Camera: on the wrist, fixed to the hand. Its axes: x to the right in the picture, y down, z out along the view.
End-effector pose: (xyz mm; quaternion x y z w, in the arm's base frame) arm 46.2 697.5 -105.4 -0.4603 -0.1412 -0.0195 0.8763
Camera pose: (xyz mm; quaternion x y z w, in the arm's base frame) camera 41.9 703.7 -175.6 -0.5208 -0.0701 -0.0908 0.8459
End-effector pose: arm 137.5 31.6 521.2 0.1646 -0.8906 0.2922 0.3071
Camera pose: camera 140.6 99.6 502.4 0.1325 -0.8759 0.2282 0.4040
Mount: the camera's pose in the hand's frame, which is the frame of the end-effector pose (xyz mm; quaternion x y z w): -22.2 59.1 -31.6 -0.0785 0.0897 -0.0218 0.9926
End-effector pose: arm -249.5 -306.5 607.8 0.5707 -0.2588 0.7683 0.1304
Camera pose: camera -297.4 -336.3 565.3 0.4930 -0.2931 0.7907 0.2142
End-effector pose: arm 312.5 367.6 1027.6 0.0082 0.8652 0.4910 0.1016
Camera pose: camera 323.4 368.9 1097.3 -0.0627 0.8296 0.5538 0.0346
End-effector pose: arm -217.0 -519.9 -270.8 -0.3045 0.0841 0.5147 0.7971
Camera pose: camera -273.0 -538.2 -309.7 -0.4128 0.1079 0.4728 0.7710
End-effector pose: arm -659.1 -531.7 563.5 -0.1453 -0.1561 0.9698 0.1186
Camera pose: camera -639.3 -583.9 520.3 -0.2371 -0.2236 0.9348 0.1415
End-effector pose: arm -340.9 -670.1 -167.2 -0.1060 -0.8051 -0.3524 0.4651
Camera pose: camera -278.0 -644.6 -147.7 -0.0926 -0.7321 -0.4327 0.5179
